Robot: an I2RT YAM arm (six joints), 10 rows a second.
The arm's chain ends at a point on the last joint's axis. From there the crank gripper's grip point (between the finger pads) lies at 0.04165 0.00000 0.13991 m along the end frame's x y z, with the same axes.
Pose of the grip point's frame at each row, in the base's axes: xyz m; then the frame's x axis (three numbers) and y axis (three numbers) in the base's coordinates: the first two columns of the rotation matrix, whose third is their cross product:
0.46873 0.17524 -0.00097 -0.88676 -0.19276 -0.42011 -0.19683 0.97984 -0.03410
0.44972 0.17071 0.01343 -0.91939 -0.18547 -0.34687 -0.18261 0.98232 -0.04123
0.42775 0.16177 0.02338 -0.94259 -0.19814 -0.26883 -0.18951 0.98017 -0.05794
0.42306 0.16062 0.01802 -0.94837 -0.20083 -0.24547 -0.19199 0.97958 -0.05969
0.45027 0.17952 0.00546 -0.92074 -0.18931 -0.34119 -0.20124 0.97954 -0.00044
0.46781 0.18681 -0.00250 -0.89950 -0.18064 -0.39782 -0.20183 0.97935 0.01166
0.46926 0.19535 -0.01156 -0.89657 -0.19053 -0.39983 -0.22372 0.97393 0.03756
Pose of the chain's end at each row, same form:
0.44715 0.17593 0.14340 -0.88676 -0.19276 -0.42011 -0.19683 0.97984 -0.03410
0.43927 0.17488 0.15897 -0.91939 -0.18547 -0.34687 -0.18261 0.98232 -0.04123
0.42854 0.17054 0.16909 -0.94259 -0.19814 -0.26883 -0.18951 0.98017 -0.05794
0.42724 0.17031 0.16362 -0.94837 -0.20083 -0.24547 -0.19199 0.97958 -0.05969
0.44185 0.17786 0.15119 -0.92074 -0.18931 -0.34119 -0.20124 0.97954 -0.00044
0.45106 0.18163 0.14242 -0.89950 -0.18064 -0.39782 -0.20183 0.97935 0.01166
0.45312 0.18606 0.13323 -0.89657 -0.19053 -0.39983 -0.22372 0.97393 0.03756

